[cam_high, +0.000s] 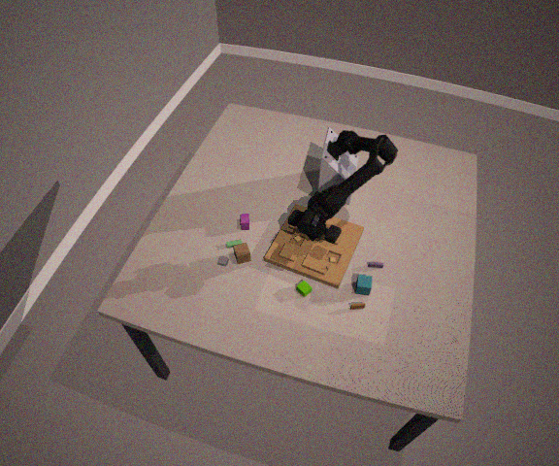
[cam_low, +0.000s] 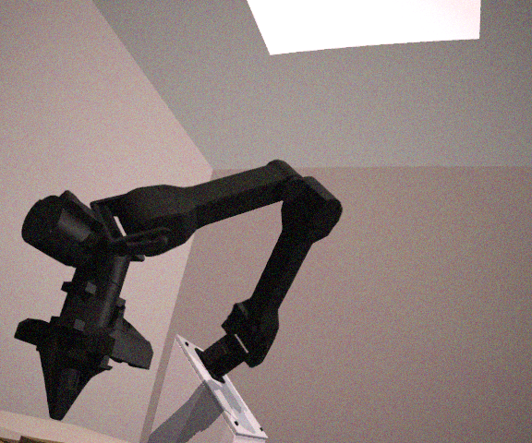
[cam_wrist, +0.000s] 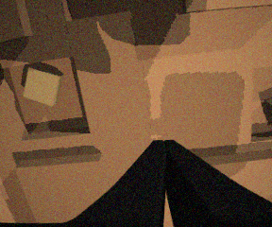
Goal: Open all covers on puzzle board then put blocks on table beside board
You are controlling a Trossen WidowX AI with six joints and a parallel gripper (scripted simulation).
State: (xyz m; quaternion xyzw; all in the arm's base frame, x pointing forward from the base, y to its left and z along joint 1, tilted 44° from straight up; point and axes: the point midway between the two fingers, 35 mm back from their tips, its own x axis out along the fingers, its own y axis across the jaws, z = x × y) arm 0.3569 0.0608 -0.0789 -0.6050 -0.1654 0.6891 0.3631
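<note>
Right now the tan puzzle board is 3 cm behind my gripper tip, 1 cm to the right of it and 5 cm below it. Round my gripper tip: bright green cube (18 cm ahead, 6 cm below); teal cube (12 cm ahead, 21 cm to the left, 5 cm below); purple object (2 cm ahead, 25 cm to the left, 6 cm below).
</note>
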